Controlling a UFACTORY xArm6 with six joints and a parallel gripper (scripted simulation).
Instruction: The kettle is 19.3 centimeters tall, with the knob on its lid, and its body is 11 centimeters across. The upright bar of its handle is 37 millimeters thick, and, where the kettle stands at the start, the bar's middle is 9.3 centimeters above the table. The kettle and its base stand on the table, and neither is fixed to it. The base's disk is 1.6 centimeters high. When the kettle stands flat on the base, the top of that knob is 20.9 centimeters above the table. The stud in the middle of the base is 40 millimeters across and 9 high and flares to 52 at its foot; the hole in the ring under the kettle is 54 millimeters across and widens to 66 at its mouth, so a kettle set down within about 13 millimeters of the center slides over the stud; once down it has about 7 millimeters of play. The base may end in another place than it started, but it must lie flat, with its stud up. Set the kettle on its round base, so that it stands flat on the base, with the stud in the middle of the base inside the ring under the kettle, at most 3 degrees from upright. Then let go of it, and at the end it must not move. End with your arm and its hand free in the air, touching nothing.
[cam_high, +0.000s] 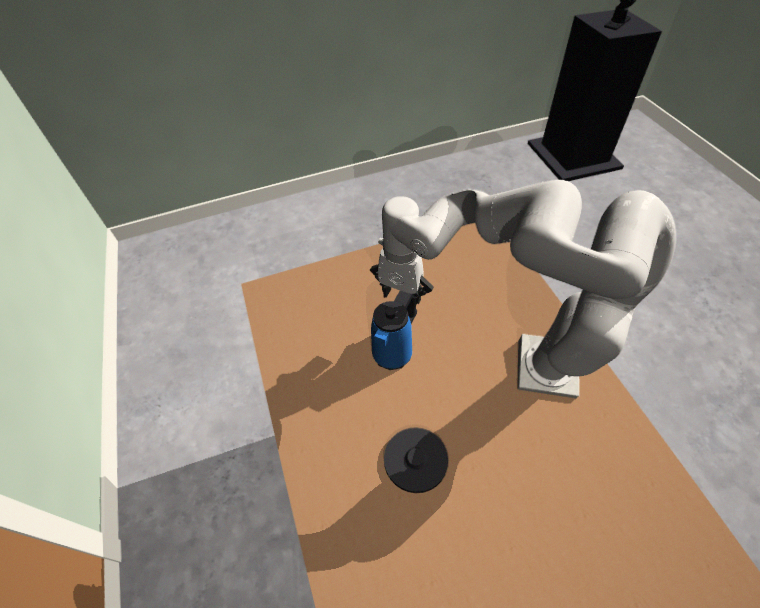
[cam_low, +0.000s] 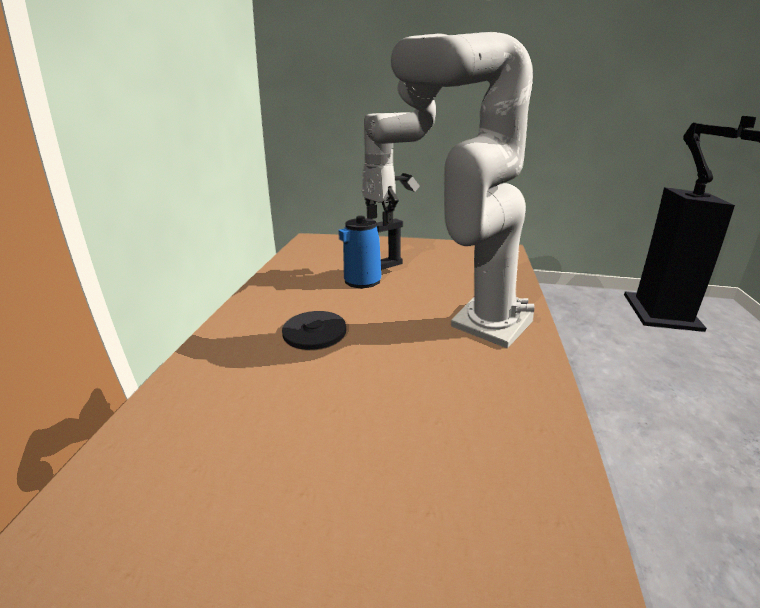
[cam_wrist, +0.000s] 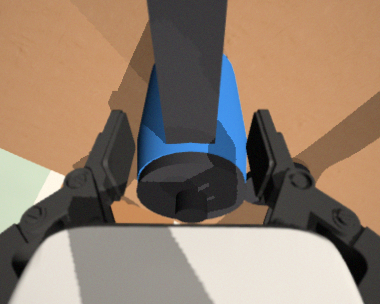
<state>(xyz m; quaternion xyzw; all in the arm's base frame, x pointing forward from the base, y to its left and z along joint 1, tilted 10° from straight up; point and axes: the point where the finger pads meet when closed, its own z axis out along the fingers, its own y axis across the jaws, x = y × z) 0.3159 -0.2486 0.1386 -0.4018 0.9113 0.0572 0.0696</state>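
My gripper is now 2 cm short of the blue kettle, 2 cm to the right of it and 9 cm above it. Round my hand: round black base: 8 cm ahead, 34 cm to the left, 17 cm below.
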